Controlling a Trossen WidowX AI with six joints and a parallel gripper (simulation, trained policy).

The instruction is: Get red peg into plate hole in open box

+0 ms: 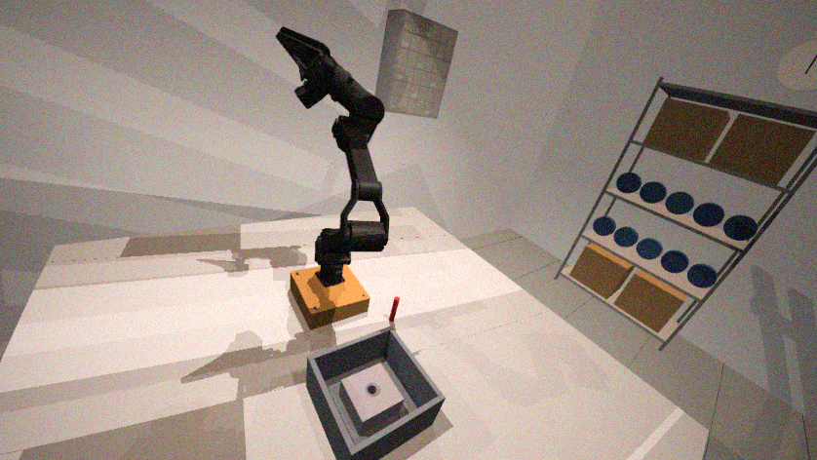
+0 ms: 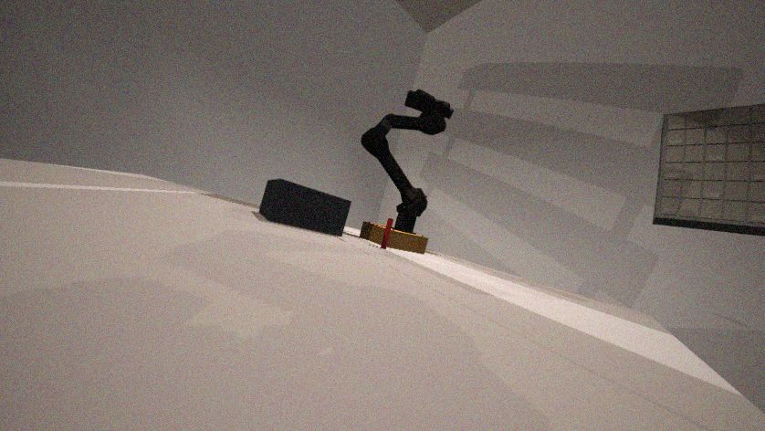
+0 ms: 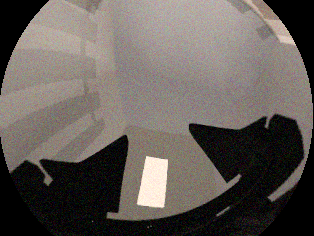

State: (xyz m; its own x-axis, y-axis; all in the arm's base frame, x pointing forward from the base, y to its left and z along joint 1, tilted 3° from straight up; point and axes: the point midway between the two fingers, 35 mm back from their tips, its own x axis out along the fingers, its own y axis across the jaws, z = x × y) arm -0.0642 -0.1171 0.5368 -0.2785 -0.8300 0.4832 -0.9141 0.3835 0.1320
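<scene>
Right now the red peg is 22 cm ahead of my gripper tip, 23 cm to the left of it and 58 cm below it. From my gripper tip the other things lie so: dark grey box 38 cm ahead, 4 cm to the left, 59 cm below; then plate 38 cm ahead, 4 cm to the left, 57 cm below.
</scene>
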